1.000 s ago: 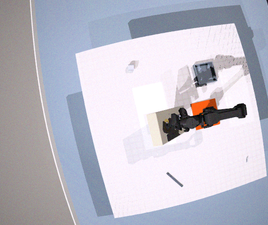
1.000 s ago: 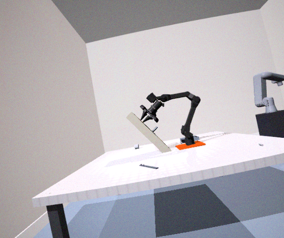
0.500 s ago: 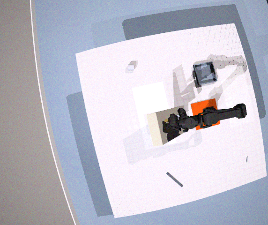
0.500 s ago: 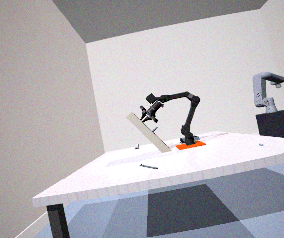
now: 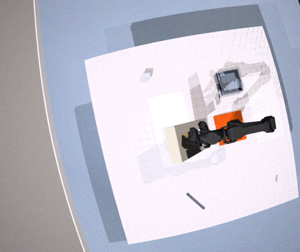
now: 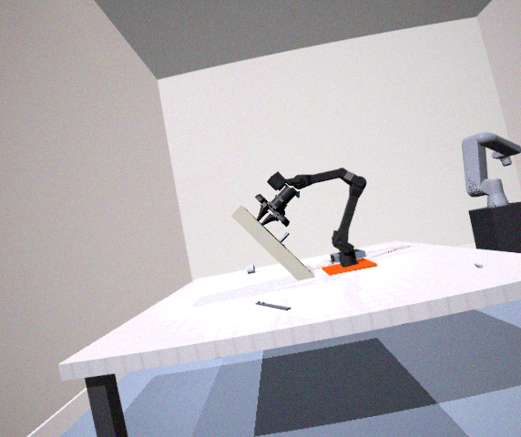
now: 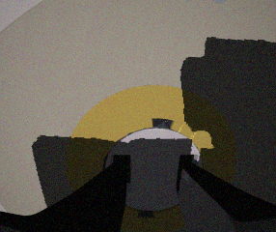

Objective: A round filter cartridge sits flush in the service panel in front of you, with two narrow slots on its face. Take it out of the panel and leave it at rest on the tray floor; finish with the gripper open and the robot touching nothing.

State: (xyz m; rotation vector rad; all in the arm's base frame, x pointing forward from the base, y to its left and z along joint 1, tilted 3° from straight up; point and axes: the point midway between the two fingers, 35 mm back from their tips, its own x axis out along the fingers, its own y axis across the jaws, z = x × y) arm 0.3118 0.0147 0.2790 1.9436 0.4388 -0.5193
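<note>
Now: the round filter cartridge 10 mm below my gripper tip and 10 mm ahead of it. Also, from my gripper tip: tray (390 mm behind, 310 mm to the right, 250 mm below); beige service panel (80 mm below, 40 mm behind).
</note>
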